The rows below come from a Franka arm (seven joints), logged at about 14 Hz.
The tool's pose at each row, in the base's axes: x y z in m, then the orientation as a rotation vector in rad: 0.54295, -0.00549, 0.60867, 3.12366, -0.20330, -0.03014; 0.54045, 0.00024, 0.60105, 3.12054, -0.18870, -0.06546; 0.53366, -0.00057, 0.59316, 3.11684, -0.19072, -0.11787; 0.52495, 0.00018, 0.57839, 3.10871, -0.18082, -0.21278; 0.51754, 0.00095, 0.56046, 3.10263, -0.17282, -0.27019; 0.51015, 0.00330, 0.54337, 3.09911, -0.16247, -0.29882; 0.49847, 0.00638, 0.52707, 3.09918, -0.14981, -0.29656
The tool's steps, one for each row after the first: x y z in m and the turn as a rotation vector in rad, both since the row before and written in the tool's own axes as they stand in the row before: -0.00308, -0.00545, 0.00761, -0.00504, -0.02228, -0.00928; -0.00631, 0.00148, 0.00818, -0.00403, -0.03341, 0.00123; -0.00762, 0.00000, 0.01538, -0.00763, -0.06058, -0.00638; -0.00497, -0.00043, 0.01877, -0.00456, -0.03676, -0.00512; -0.00457, -0.00208, 0.01808, -0.00304, -0.01831, -0.00656; -0.00864, -0.00243, 0.01819, -0.00147, 0.00158, -0.00798
